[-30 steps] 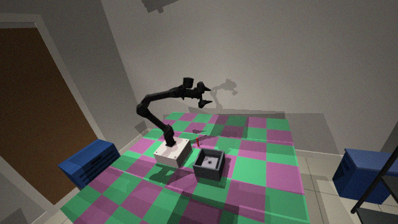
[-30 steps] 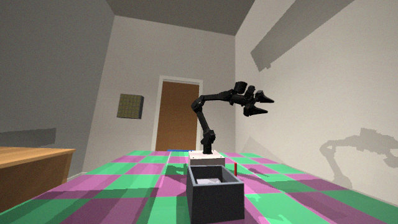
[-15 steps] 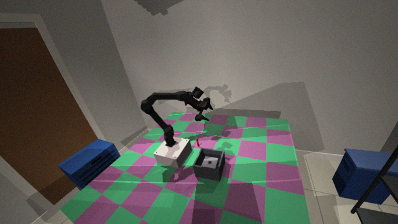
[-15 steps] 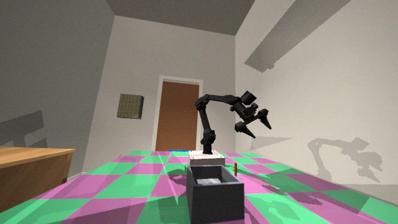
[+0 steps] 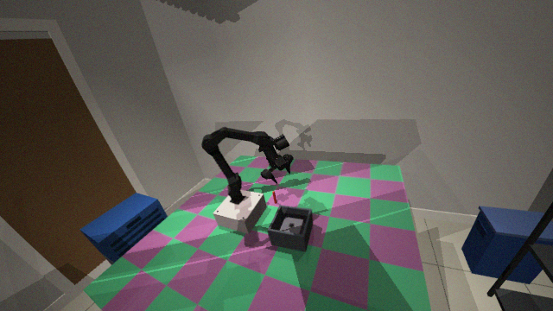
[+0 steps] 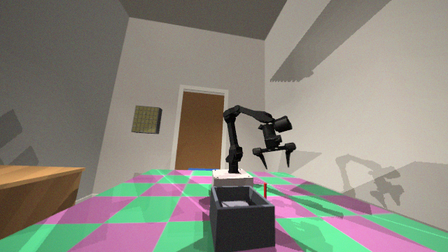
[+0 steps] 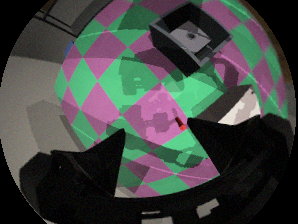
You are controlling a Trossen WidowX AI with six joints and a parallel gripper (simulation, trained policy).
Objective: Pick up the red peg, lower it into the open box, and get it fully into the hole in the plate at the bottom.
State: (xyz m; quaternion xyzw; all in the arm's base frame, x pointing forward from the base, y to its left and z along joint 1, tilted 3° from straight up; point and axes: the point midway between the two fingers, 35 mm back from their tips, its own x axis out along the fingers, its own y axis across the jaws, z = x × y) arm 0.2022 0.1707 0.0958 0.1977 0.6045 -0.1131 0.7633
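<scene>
My gripper tip is now 6 cm past the red peg, 3 cm to the left of it and 12 cm above it. The rest, counted from my gripper tip: grey plate: 13 cm ahead, 20 cm to the right, 12 cm below; dark box: 13 cm ahead, 20 cm to the right, 14 cm below.
</scene>
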